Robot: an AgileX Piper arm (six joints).
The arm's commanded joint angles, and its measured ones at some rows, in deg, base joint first. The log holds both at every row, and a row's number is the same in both.
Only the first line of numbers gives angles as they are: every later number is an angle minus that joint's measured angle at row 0.
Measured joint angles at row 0:
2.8 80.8 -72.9 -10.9 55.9 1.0
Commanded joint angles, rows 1 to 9:
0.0 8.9 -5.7 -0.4 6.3 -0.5
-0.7 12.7 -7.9 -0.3 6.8 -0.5
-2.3 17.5 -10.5 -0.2 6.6 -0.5
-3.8 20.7 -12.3 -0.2 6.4 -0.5
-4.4 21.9 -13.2 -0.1 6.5 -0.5
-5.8 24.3 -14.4 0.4 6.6 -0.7
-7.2 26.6 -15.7 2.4 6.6 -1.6
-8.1 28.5 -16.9 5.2 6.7 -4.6
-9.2 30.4 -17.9 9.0 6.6 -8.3
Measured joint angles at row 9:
-8.5 29.5 -17.2 6.5 6.0 -5.8
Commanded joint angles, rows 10 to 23:
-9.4 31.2 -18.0 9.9 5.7 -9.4
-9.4 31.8 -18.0 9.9 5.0 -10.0
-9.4 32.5 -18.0 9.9 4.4 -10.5
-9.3 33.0 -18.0 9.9 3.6 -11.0
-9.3 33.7 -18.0 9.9 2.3 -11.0
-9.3 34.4 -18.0 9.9 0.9 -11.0
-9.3 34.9 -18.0 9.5 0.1 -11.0
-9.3 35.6 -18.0 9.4 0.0 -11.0
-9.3 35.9 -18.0 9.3 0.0 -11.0
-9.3 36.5 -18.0 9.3 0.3 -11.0
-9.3 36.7 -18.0 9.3 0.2 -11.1
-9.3 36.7 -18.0 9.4 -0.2 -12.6
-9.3 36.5 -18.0 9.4 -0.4 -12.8
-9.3 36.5 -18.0 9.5 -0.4 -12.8
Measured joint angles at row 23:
-8.9 36.7 -17.8 9.8 0.1 -12.1
